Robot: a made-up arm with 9 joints. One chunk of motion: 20 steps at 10 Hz.
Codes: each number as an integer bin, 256 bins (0 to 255) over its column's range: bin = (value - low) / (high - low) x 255, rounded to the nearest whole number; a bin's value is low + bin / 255 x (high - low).
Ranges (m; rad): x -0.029..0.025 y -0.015..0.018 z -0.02..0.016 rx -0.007..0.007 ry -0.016..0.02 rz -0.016..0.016
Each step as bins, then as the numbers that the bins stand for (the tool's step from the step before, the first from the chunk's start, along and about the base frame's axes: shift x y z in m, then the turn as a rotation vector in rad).
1 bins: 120 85 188 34 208 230
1 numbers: -0.00359 -0.00400 0.00654 -0.00513 0.01336 0.01286
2 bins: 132 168 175 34 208 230
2 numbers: -0.00105 0.00674 0.00471 -0.00513 0.01336 0.01286
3 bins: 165 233 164 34 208 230
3 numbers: 0.00594 0.01515 0.00315 -0.00513 0.01336 0.01286
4 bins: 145 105 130 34 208 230
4 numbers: 0.00171 -0.00141 -0.00165 -0.00513 0.01336 0.01286
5 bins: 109 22 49 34 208 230
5 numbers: -0.00592 -0.01215 -0.01308 -0.00513 0.01336 0.01286
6 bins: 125 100 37 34 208 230
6 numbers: -0.00253 -0.00206 -0.01478 -0.00513 0.01336 0.01286
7 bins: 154 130 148 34 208 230
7 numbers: 0.00361 0.00182 0.00089 -0.00513 0.01336 0.01286
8 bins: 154 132 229 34 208 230
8 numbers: 0.00361 0.00208 0.01233 -0.00513 0.01336 0.01286
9 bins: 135 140 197 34 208 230
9 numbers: -0.00041 0.00312 0.00781 -0.00513 0.01336 0.01286
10 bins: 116 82 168 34 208 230
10 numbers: -0.00444 -0.00439 0.00372 -0.00513 0.01336 0.01286
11 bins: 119 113 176 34 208 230
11 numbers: -0.00380 -0.00038 0.00485 -0.00513 0.01336 0.01286
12 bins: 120 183 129 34 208 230
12 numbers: -0.00359 0.00868 -0.00179 -0.00513 0.01336 0.01286
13 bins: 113 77 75 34 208 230
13 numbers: -0.00507 -0.00504 -0.00941 -0.00513 0.01336 0.01286
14 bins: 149 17 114 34 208 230
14 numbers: 0.00255 -0.01280 -0.00391 -0.00513 0.01336 0.01286
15 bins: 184 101 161 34 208 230
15 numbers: 0.00996 -0.00193 0.00273 -0.00513 0.01336 0.01286
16 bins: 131 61 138 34 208 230
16 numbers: -0.00126 -0.00711 -0.00052 -0.00513 0.01336 0.01286
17 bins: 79 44 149 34 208 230
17 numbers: -0.01227 -0.00931 0.00104 -0.00513 0.01336 0.01286
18 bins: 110 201 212 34 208 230
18 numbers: -0.00571 0.01101 0.00993 -0.00513 0.01336 0.01286
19 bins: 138 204 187 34 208 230
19 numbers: 0.00022 0.01140 0.00640 -0.00513 0.01336 0.01286
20 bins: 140 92 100 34 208 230
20 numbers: 0.00065 -0.00309 -0.00588 -0.00513 0.01336 0.01286
